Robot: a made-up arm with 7 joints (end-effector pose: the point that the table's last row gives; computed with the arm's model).
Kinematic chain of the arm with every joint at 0, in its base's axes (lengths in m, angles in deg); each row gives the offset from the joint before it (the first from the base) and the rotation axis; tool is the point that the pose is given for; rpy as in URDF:
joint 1: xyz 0 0 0.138 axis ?
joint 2: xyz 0 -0.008 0.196 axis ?
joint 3: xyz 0 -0.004 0.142 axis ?
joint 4: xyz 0 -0.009 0.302 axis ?
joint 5: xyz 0 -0.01 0.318 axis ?
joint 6: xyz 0 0 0.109 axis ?
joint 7: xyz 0 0 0.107 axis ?
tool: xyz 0 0 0 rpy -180 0 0
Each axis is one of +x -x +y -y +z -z.
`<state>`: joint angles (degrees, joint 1 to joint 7).
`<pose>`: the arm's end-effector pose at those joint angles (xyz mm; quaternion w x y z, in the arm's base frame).
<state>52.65 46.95 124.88 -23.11 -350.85 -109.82 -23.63</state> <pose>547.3 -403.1 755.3 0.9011 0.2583 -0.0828 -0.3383</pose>
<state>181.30 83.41 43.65 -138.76 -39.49 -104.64 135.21</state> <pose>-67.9 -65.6 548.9 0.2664 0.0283 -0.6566 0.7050</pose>
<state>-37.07 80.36 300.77 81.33 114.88 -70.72 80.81</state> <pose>139.2 635.8 240.8 0.3376 0.8195 0.2548 0.3866</pose>
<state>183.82 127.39 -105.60 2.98 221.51 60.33 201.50</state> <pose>-748.0 116.5 -205.8 0.5501 0.1645 0.6828 -0.4517</pose>
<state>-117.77 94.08 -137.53 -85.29 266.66 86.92 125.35</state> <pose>114.4 573.0 41.7 0.1097 -0.6718 -0.6040 0.4145</pose>
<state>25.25 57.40 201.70 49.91 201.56 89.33 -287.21</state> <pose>511.9 -167.8 975.4 0.1931 0.1807 -0.6981 -0.6653</pose>
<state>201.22 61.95 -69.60 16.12 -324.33 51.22 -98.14</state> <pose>-854.7 166.7 638.9 0.4952 -0.5136 0.1674 -0.6804</pose>
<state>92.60 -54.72 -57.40 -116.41 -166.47 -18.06 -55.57</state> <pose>-421.9 352.4 275.1 0.4918 -0.3495 0.3767 -0.7029</pose>
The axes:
joint 1: -z
joint 2: +y
joint 3: -z
joint 4: +y
joint 5: -z
joint 6: +y
joint 7: -z

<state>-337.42 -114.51 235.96 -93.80 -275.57 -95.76 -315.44</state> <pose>-557.7 -205.9 311.2 0.7757 -0.1946 -0.2834 -0.5293</pose>
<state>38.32 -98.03 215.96 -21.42 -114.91 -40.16 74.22</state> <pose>-764.8 554.5 379.0 0.4702 0.3538 0.7063 -0.3936</pose>
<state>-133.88 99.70 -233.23 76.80 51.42 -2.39 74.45</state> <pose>-124.5 733.4 556.8 0.2332 0.0771 -0.8632 0.4412</pose>
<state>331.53 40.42 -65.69 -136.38 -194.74 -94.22 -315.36</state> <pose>177.7 -290.7 597.2 0.0981 0.2665 -0.9295 -0.2355</pose>
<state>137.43 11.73 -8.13 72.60 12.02 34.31 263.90</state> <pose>-428.5 -432.7 761.1 0.8035 -0.4637 0.2252 -0.2975</pose>
